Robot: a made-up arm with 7 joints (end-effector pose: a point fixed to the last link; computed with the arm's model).
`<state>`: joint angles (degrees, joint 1 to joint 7).
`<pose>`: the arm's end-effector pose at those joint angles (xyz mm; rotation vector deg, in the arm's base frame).
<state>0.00 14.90 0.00 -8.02 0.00 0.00 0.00</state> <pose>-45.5 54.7 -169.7 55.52 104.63 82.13</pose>
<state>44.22 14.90 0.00 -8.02 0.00 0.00 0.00</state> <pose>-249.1 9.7 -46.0 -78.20 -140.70 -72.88</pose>
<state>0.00 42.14 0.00 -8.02 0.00 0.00 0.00</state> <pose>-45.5 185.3 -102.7 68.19 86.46 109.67</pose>
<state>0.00 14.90 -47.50 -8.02 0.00 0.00 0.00</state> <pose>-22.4 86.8 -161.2 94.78 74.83 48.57</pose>
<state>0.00 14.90 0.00 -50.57 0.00 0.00 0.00</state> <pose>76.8 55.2 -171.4 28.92 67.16 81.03</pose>
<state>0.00 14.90 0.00 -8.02 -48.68 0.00 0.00</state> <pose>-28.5 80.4 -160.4 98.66 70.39 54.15</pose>
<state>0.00 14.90 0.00 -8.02 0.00 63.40 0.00</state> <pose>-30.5 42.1 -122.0 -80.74 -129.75 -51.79</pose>
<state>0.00 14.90 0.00 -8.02 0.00 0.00 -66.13</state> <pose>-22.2 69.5 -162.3 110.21 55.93 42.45</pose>
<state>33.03 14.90 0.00 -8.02 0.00 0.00 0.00</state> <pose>-208.3 26.0 -90.8 74.50 135.44 78.45</pose>
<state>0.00 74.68 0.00 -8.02 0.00 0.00 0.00</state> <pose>-45.5 280.2 43.8 80.55 56.17 139.17</pose>
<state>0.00 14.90 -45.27 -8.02 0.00 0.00 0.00</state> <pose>-24.1 85.8 -161.4 93.28 76.43 50.26</pose>
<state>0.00 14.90 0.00 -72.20 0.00 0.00 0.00</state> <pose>130.9 46.8 -139.7 16.22 48.31 77.58</pose>
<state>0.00 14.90 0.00 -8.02 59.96 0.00 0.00</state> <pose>-31.0 19.3 -177.0 -17.27 129.20 102.96</pose>
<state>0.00 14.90 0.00 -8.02 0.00 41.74 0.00</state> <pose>-41.8 45.8 -136.1 83.83 141.26 73.53</pose>
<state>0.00 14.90 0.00 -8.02 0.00 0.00 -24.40</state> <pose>-39.3 63.3 -166.5 79.09 88.73 69.07</pose>
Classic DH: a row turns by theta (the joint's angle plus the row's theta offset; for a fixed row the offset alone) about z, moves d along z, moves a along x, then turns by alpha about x. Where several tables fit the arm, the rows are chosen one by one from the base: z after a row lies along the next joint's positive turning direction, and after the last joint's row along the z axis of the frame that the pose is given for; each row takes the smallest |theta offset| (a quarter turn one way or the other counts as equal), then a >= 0, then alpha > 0; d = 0 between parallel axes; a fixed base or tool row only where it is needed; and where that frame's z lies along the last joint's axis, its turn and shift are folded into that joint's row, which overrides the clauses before.
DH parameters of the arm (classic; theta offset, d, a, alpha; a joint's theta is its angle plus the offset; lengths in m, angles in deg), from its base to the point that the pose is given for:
base (fixed): 0 0.1471 0.0146 -70
joint 1: 90 -0.0219 0.0068 90
joint 2: 70 -0.0109 -0.017 -90
joint 3: -90 -0.1553 0.0143 -90
joint 4: 0 0.0043 -0.046 90
joint 5: 0 -0.14 0.01 -90
joint 6: 0 -0.0047 -0.0245 90
joint 7: -59.66 -0.014 -0.0209 -117.45
tool (fixed): 169.28 -0.0178 0 0

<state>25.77 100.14 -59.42 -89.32 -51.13 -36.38 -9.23</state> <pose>24.1 227.7 -14.9 98.91 -3.53 -39.60</pose>
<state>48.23 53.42 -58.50 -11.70 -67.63 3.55 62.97</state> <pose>-176.5 217.9 51.7 157.59 84.58 13.86</pose>
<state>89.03 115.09 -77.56 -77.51 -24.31 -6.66 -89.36</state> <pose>-128.3 221.8 177.9 51.48 -5.76 -114.07</pose>
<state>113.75 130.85 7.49 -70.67 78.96 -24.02 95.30</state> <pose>10.5 237.8 64.4 -17.05 120.76 108.62</pose>
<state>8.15 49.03 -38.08 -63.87 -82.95 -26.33 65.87</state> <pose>80.0 157.1 -127.1 85.90 40.82 24.22</pose>
